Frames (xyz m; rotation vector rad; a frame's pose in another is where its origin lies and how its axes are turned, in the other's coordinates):
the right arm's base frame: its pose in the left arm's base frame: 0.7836 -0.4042 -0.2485 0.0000 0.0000 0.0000
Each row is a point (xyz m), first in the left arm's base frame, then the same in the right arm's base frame.
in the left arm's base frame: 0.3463 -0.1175 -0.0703
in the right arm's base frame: -0.4373 0.2867 0.1782
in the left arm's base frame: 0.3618 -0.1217 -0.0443
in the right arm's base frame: -0.4218 0.2825 0.2042
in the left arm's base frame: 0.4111 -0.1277 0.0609
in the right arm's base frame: -0.3725 0.2765 0.3094
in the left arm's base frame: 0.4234 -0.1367 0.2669
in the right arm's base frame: -0.3602 0.2675 0.5154
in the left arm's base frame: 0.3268 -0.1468 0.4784
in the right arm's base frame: -0.4568 0.2574 0.7269
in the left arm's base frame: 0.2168 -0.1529 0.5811
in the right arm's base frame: -0.5668 0.2513 0.8296
